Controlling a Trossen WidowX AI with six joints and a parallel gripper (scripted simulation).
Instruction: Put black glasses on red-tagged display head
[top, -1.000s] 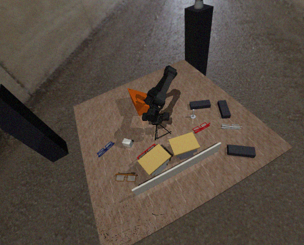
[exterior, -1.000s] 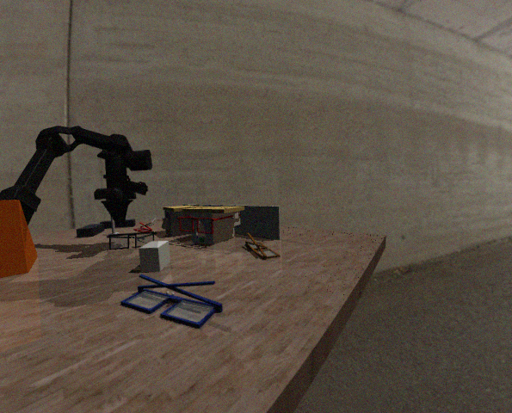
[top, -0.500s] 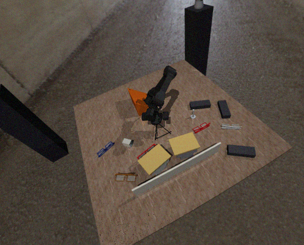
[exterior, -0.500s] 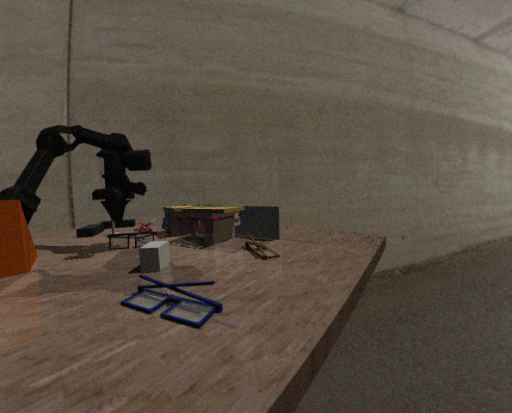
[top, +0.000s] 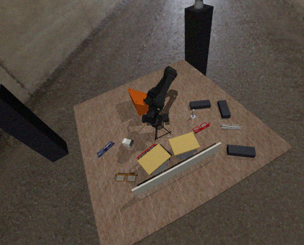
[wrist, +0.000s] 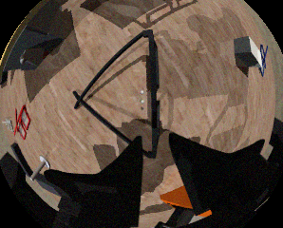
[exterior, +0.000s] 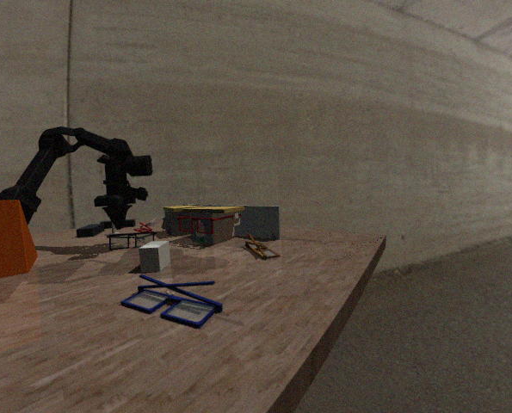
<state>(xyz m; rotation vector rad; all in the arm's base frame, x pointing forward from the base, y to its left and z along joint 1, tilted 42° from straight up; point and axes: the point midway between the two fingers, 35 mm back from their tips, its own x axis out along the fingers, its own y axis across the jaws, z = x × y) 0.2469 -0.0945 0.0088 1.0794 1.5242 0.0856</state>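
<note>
Right now the stand is 7 cm ahead of my gripper tip, 29 cm to the left of it and 4 cm below it. Round my gripper tip: white cube: 2 cm behind, 25 cm to the right, 3 cm below; then white panel: 36 cm ahead, 6 cm to the right, 1 cm below.
</note>
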